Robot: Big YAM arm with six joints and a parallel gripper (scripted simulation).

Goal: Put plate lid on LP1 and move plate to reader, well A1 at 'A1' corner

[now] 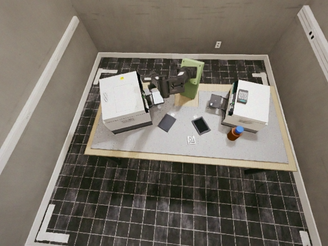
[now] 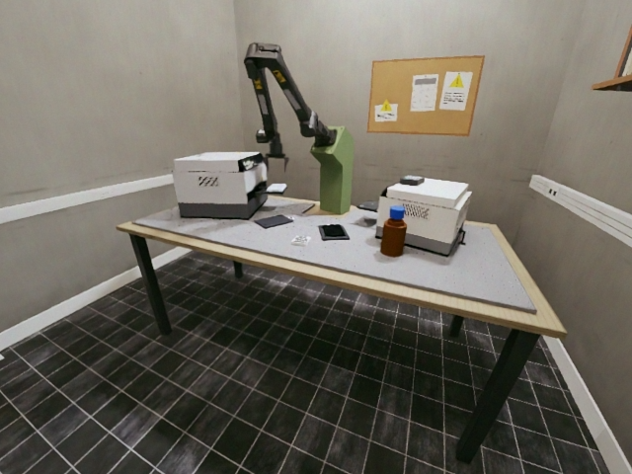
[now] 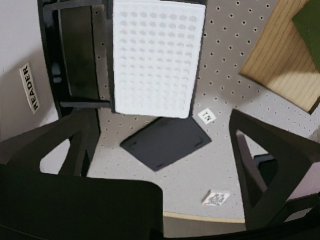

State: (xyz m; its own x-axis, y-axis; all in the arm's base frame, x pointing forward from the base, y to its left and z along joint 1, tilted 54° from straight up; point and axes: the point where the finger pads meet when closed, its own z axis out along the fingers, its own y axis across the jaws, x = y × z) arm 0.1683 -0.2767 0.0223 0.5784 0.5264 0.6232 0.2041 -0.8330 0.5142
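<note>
Now: hand 100 mm above the white well plate. From my hand the other things lie so: brown capped bottle 330 mm ahead, 680 mm to the left, 110 mm below; then dark flat lid 230 mm ahead, 410 mm to the left, 210 mm below.
</note>
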